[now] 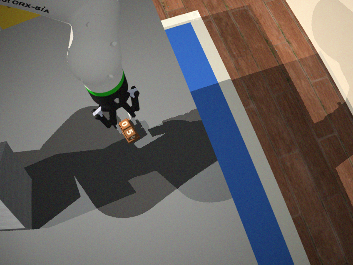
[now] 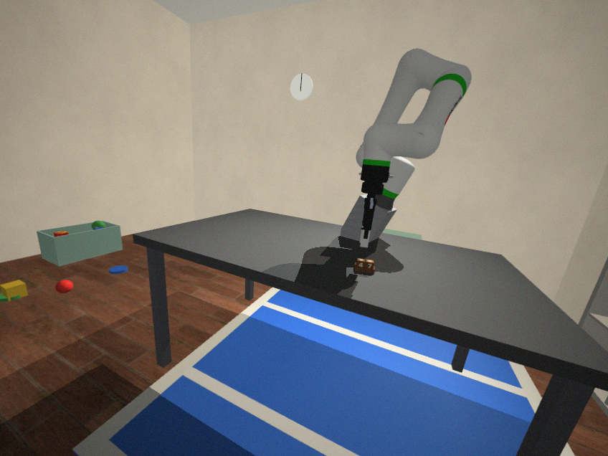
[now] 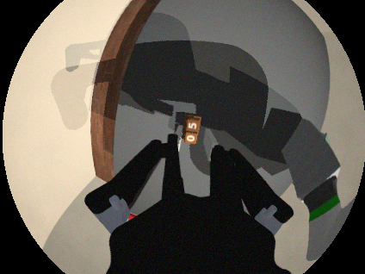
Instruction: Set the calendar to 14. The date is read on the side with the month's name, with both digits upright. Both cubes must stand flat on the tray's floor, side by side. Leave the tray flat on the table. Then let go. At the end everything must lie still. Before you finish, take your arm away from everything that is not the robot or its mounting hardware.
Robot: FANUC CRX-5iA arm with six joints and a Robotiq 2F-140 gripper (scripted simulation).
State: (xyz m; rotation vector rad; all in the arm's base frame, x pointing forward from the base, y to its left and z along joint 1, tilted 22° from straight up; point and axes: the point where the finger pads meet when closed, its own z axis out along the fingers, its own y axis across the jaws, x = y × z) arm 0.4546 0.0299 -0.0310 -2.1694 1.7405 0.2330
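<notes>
Right now the brown date cube is 110 mm below my hand. Also, from my hand: brown tray (120 mm below, 20 mm to the left).
</notes>
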